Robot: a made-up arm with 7 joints. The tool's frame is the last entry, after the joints. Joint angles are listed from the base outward. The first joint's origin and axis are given. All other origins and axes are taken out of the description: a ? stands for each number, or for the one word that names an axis. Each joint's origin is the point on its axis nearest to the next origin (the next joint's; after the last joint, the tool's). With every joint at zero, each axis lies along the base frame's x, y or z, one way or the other. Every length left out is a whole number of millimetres.
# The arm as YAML. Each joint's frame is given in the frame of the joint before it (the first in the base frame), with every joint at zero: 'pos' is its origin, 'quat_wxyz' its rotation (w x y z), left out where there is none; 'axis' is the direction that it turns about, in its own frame. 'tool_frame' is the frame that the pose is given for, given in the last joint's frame.
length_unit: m
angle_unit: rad
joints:
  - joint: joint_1
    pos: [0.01, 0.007, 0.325]
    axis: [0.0, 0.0, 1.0]
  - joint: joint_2
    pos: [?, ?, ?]
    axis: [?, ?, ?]
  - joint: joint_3
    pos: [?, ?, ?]
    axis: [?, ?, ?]
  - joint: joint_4
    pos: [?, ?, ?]
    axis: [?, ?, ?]
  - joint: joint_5
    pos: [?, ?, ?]
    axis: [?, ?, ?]
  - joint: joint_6
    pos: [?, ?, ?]
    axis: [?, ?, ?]
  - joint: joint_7
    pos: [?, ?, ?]
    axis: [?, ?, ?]
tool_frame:
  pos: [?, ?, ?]
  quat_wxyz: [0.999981, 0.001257, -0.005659, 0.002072]
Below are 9 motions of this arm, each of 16 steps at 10 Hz.
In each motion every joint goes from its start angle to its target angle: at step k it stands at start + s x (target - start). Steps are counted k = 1, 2, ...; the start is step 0. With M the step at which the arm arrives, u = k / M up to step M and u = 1 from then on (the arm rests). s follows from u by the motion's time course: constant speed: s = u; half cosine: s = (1 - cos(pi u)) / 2; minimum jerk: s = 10 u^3 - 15 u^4 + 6 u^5.
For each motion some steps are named. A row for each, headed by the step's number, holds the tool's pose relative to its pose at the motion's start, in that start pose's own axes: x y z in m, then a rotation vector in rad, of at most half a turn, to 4 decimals.
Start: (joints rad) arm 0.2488 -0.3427 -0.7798 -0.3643 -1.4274 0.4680 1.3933
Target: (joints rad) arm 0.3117 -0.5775 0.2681 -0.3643 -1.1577 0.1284 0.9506
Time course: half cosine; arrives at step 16
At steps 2, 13, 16:
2: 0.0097 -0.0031 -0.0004 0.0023 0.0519 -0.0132
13: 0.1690 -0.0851 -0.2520 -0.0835 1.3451 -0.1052
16: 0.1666 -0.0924 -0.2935 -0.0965 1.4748 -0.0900

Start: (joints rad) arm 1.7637 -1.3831 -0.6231 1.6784 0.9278 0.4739 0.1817
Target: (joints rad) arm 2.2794 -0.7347 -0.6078 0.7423 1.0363 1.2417 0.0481
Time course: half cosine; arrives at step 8
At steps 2, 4, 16:
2: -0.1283 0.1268 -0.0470 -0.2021 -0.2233 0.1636
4: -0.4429 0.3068 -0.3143 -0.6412 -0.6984 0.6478
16: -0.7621 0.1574 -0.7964 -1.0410 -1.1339 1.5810

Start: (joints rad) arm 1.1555 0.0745 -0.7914 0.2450 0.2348 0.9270 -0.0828
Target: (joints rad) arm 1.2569 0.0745 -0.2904 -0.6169 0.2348 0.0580 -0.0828
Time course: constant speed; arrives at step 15
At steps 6, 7, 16:
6: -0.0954 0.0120 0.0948 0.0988 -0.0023 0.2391
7: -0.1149 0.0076 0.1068 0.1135 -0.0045 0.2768
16: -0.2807 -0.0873 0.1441 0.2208 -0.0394 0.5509

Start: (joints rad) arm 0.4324 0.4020 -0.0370 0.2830 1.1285 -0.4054 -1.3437
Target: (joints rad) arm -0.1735 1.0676 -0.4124 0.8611 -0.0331 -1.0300 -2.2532
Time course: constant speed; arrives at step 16
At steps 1, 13, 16:
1: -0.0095 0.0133 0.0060 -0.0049 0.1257 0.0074
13: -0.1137 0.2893 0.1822 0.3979 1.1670 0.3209
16: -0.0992 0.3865 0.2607 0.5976 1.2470 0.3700

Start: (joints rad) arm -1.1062 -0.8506 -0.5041 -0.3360 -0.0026 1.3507 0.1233
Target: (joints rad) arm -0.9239 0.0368 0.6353 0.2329 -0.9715 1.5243 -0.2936
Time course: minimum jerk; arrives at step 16
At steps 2, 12, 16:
2: -0.0009 -0.0061 0.0092 -0.0024 -0.0083 -0.0095
12: -0.2321 -0.2066 0.4741 -0.1181 -0.4707 -0.1537
16: -0.2941 -0.2160 0.5272 -0.1492 -0.5639 -0.1456

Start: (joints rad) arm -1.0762 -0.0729 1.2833 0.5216 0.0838 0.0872 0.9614
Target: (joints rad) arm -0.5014 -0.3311 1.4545 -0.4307 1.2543 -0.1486 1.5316
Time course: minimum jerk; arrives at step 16
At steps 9, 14, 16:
9: -0.1529 -0.0233 0.0218 0.1499 0.9269 0.8104
14: -0.2300 -0.1088 0.0639 0.0131 1.4906 1.1596
16: -0.2326 -0.1142 0.0663 0.0025 1.5128 1.1732

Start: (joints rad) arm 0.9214 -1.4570 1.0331 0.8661 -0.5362 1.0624 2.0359
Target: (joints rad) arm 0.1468 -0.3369 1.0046 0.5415 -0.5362 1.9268 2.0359
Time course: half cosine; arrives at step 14
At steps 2, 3, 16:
2: -0.0725 0.0388 -0.0096 -0.0082 0.0194 0.1201
3: -0.1628 0.0764 -0.0212 -0.0212 0.0411 0.2642
16: -1.1445 -0.3578 -0.3372 -0.8293 0.2106 2.1786

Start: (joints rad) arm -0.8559 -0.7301 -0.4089 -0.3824 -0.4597 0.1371 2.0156
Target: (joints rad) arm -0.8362 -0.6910 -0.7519 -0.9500 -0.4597 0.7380 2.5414
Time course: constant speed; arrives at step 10
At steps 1, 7, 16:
1: -0.0529 0.0046 0.0100 0.0643 0.0257 0.1211
7: -0.3525 -0.0748 0.0553 0.3617 0.3289 0.8169
16: -0.4686 -0.1715 0.0718 0.4357 0.5774 1.1255

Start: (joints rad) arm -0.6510 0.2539 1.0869 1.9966 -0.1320 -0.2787 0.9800
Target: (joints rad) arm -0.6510 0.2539 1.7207 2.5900 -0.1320 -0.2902 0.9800
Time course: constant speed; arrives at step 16
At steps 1, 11, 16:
1: 0.0186 0.0189 -0.0193 -0.0346 -0.0045 -0.0421
11: 0.2397 0.1091 -0.1984 -0.3223 -0.0997 -0.4954
16: 0.3575 0.0903 -0.2554 -0.4213 -0.1810 -0.7371

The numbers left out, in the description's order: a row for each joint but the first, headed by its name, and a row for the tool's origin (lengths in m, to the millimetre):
joint_2: xyz -0.025 -0.003 0.0, axis 0.0 -1.0 0.0
joint_3: xyz 0.016 0.0 0.441, axis 0.0 0.0 1.0
joint_4: xyz 0.048 0.052 0.0, axis 0.0 1.0 0.0
joint_5: xyz -0.001 0.0 0.44, axis 0.0 0.0 1.0
joint_6: xyz -0.022 -0.107 0.0, axis 0.0 -1.0 0.0
joint_7: xyz 0.025 0.0 0.176, axis 1.0 0.0 0.0
tool: xyz 0.0 0.026 0.022

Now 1 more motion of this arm.
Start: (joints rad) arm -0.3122 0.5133 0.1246 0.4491 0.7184 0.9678 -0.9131
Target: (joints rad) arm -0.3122 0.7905 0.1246 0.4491 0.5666 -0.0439 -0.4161
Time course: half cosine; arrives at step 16
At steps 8, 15, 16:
8: 0.0027 0.0382 0.1131 0.1196 0.2864 0.2886
15: -0.0166 0.0982 0.1883 0.2255 0.6652 0.4386
16: -0.0173 0.0994 0.1894 0.2274 0.6733 0.4401

